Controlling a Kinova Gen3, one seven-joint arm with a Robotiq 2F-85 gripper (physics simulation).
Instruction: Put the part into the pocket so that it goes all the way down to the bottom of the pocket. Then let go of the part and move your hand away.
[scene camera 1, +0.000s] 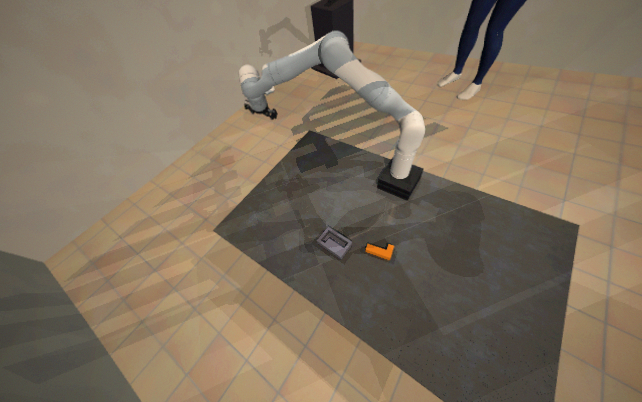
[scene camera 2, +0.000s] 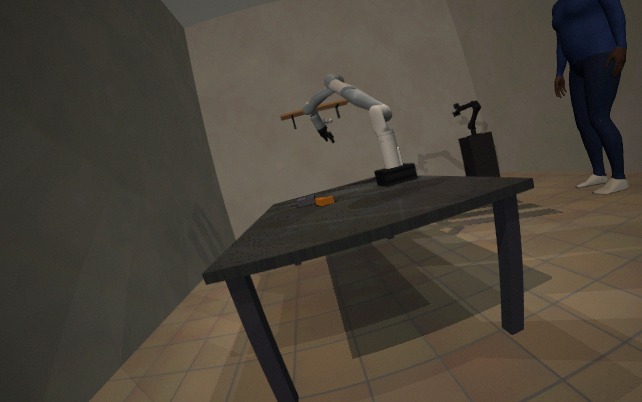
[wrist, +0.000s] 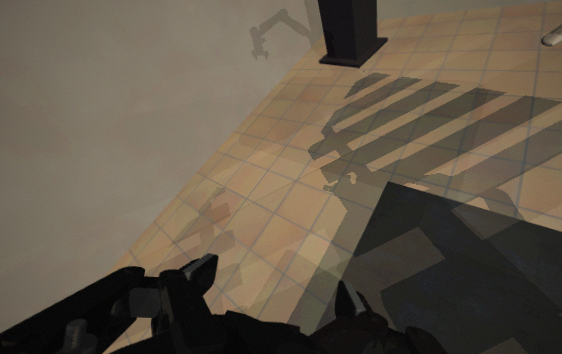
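Where they show: gripper, fingertip midpoint: (scene camera 1: 262, 115) (scene camera 2: 330, 141) (wrist: 275, 281); arm's base, origin of the base link: (scene camera 1: 399, 172) (scene camera 2: 393, 166).
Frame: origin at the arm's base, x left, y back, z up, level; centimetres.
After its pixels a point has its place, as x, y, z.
An orange L-shaped part (scene camera 1: 381, 252) @(18.7, -38.8, -4.9) (scene camera 2: 324, 201) @(22.5, -36.7, -6.2) lies flat on the dark table. A grey block with an L-shaped pocket (scene camera 1: 342, 250) @(5.8, -49.8, -4.3) (scene camera 2: 305, 201) @(6.8, -48.5, -5.7) lies beside it, to its left in the first scene view, with a small gap between them. The pocket looks empty. My gripper (scene camera 1: 261, 113) @(-61.2, -32.4, 27.1) (scene camera 2: 328, 138) @(-61.2, -32.4, 27.1) (wrist: 275, 281) @(-61.2, -32.4, 27.1) is open, with nothing between its fingers. It hangs high in the air, far from the part and the block, past the table's far left corner in the first scene view. The part and the block do not show in the wrist view.
The arm's black base (scene camera 1: 400, 183) @(4.6, -5.7, -0.1) (scene camera 2: 396, 174) @(9.7, -1.0, -3.4) stands at the table's edge. The dark table (scene camera 1: 520, 280) @(63.4, -11.2, -7.9) (scene camera 2: 425, 197) @(58.9, -1.7, -7.9) (wrist: 475, 270) @(-47.7, -9.4, -7.9) carries the part and the block. A dark pedestal (scene camera 1: 334, 25) (scene camera 2: 480, 155) (wrist: 352, 30) and a person (scene camera 1: 492, 35) (scene camera 2: 595, 85) stand beyond the table. A wooden shelf (scene camera 2: 290, 116) is on the wall.
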